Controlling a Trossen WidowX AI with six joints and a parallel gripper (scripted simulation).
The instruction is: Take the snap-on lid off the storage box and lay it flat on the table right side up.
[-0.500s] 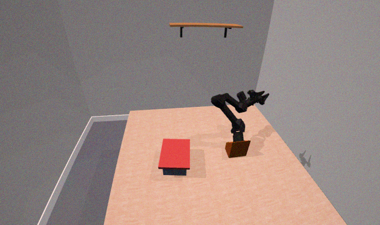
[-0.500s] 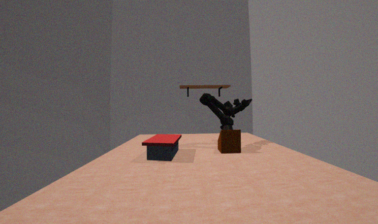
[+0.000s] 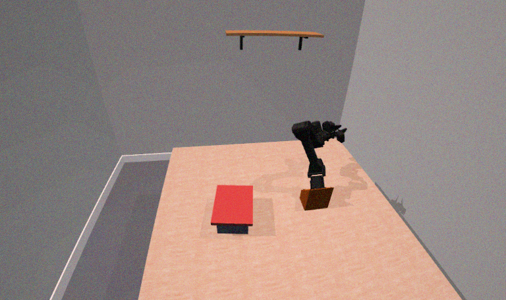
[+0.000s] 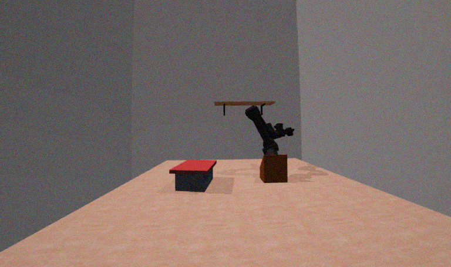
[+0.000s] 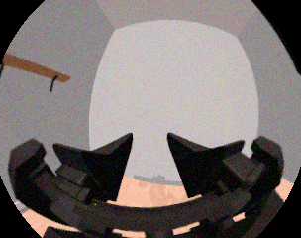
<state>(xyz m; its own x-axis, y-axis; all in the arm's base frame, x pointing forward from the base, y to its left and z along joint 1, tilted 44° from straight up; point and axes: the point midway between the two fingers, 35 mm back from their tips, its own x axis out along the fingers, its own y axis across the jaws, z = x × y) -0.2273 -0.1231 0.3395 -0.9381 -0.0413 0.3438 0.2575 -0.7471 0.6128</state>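
Right now the red lid is 70 cm ahead of my gripper tip, 38 cm to the left of it and 19 cm below it. The rest, counted from my gripper tip: storage box: 70 cm ahead, 38 cm to the left, 24 cm below.
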